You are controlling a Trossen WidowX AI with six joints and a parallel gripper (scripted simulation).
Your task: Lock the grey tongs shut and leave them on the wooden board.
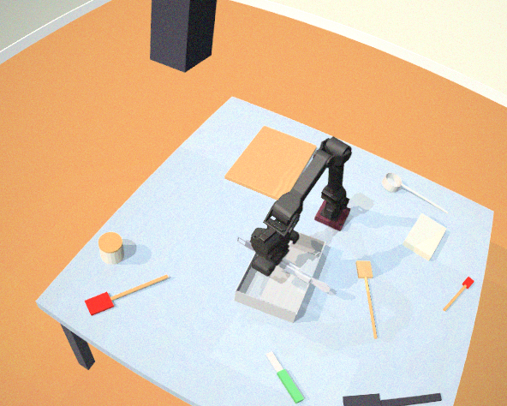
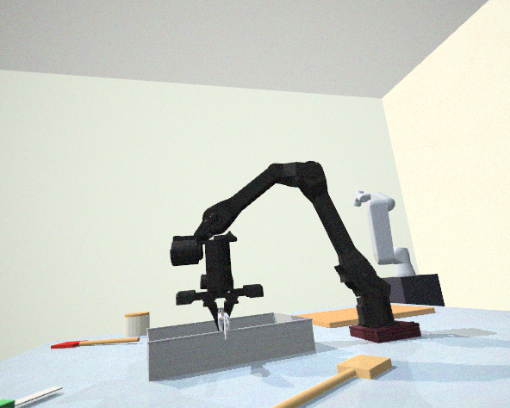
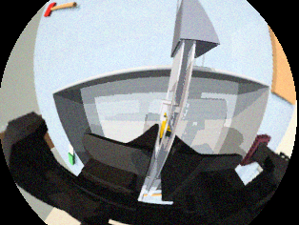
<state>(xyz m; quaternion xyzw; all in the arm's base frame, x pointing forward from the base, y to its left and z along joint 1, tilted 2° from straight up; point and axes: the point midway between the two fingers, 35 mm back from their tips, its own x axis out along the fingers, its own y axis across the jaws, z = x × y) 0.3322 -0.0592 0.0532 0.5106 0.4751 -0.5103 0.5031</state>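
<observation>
My gripper tip is now 30 mm to the right of the grey roasting tin. Round my gripper tip: red-headed spatula: 360 mm ahead, 330 mm to the right, 20 mm below; green-handled tool: 310 mm ahead, 210 mm to the left, 20 mm below; wood-lidded jar: 450 mm to the right, 250 mm ahead.
</observation>
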